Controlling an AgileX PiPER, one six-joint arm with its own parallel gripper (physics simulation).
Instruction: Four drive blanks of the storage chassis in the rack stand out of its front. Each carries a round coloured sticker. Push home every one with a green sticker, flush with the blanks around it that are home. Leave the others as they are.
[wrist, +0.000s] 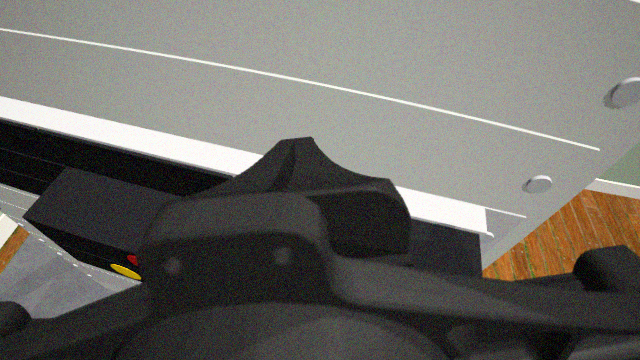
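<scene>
My gripper (299, 160) is shut, its tips in front of the white front edge of the chassis (200, 155) and hiding part of the front below it. On the left a dark blank (107, 202) stands out of the front. A sliver of a red sticker (132, 260) shows at its lower front, beside the gripper body. A yellow sticker (125, 271) shows just below it, partly hidden; which blank bears it is hard to tell. Right of the gripper, a dark surface (445, 245) shows under the white edge, with no sticker visible on it. No green sticker shows.
The grey chassis top (300, 45) fills the upper view, with a thin white line across it. Round studs (537, 184) (625, 93) are at its right side. Wooden floor (565, 235) shows at the right, beyond the chassis side. Grey metal (45, 272) shows at the lower left.
</scene>
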